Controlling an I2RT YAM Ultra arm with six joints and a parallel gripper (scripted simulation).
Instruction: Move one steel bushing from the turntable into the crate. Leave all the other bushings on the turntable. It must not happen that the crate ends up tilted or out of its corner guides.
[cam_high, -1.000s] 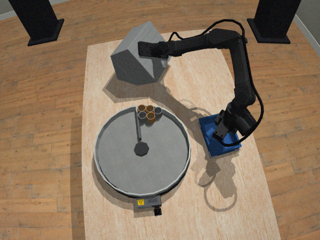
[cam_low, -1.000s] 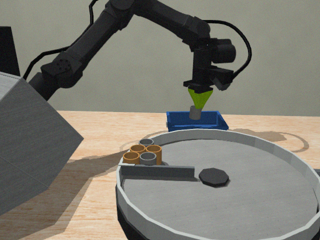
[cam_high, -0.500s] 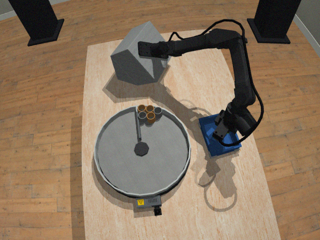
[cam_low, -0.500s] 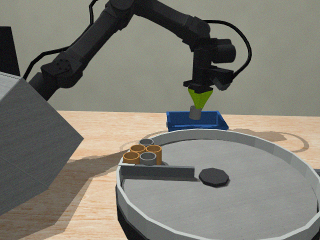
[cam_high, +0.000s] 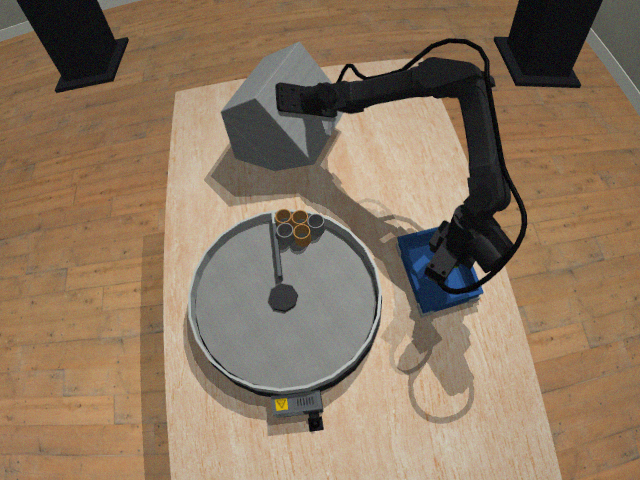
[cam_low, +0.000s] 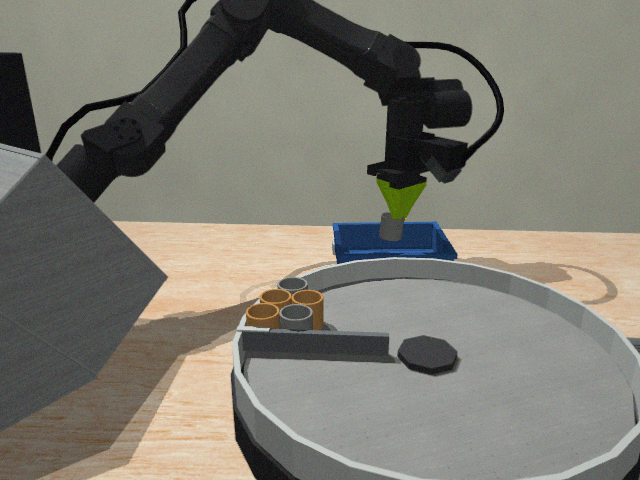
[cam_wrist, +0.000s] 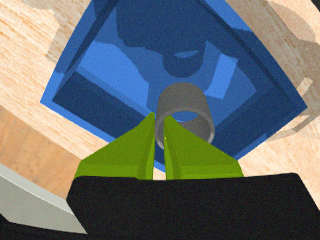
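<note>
Right now my hand is 10 mm past the blue crate, 10 mm to the left of it and 60 mm above it. Round my hand: round grey turntable: 60 mm ahead, 370 mm to the right, 40 mm below.
</note>
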